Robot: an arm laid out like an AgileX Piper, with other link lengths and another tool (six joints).
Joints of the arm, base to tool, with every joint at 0 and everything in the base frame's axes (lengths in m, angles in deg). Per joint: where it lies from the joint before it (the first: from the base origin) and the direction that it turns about. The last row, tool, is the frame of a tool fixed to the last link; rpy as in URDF.
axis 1: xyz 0 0 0.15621 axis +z
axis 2: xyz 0 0 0 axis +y
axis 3: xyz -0.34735 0 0.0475 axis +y
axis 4: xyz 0.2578 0 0.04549 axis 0.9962 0 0.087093
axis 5: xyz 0 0 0 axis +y
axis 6: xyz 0.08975 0 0.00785 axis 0.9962 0 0.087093
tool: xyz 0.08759 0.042 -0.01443 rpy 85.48 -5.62 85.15
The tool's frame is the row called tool.
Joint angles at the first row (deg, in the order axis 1, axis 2, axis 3, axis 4, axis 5, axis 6):
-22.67, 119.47, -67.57, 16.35, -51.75, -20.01
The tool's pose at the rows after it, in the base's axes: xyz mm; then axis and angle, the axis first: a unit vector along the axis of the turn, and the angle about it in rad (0 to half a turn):
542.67 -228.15 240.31 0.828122 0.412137 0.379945 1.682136
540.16 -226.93 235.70 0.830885 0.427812 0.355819 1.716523
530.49 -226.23 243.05 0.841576 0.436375 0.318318 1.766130
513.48 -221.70 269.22 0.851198 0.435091 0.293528 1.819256
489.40 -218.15 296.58 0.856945 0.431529 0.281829 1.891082
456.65 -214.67 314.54 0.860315 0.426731 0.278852 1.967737
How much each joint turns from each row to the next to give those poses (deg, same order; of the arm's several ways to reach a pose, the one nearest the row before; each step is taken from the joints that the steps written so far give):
0.00, 0.00, -0.12, 0.00, 1.25, 0.00
0.00, -0.74, 0.00, 0.79, 3.63, -1.83
0.00, -2.99, 0.00, 3.95, 6.76, -4.47
-0.12, -5.45, 0.00, 6.22, 8.34, -6.09
-1.40, -5.91, 0.11, 6.05, 9.46, -5.65
-2.64, -5.89, 2.10, 2.69, 8.33, -2.04

